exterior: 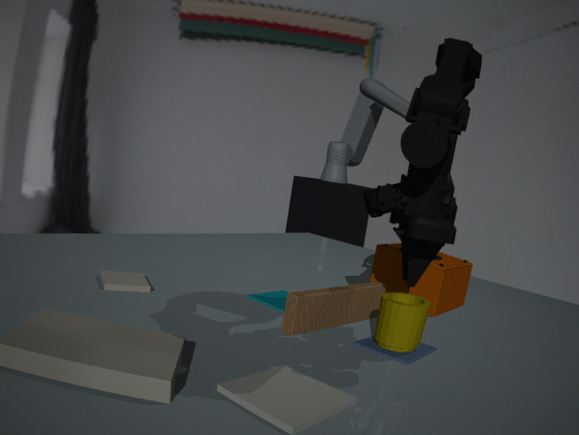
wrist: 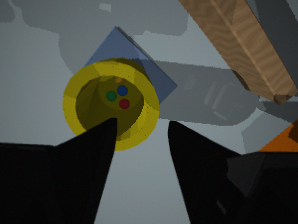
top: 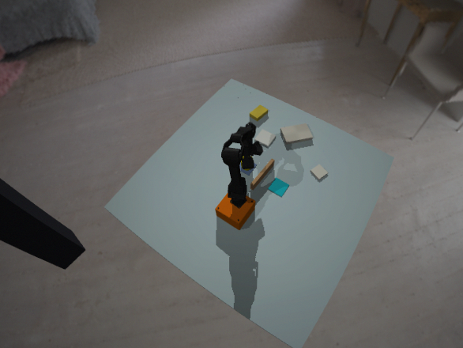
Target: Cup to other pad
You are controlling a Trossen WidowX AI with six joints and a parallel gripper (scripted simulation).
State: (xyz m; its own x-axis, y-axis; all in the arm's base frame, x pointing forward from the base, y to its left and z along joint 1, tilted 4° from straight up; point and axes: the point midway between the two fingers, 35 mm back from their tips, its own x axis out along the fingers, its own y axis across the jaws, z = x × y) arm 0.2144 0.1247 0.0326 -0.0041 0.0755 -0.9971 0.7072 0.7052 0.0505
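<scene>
Right now my gripper tip is 50 mm above the yellow cup, 10 mm to the right of it and 10 mm short of it. From my gripper tip the other things lie so: blue pad (100 mm below, 20 mm to the left, 20 mm ahead); then teal pad (210 mm to the right, 100 mm below, 30 mm ahead); then wooden block (100 mm to the right, 70 mm below, 20 mm ahead).
</scene>
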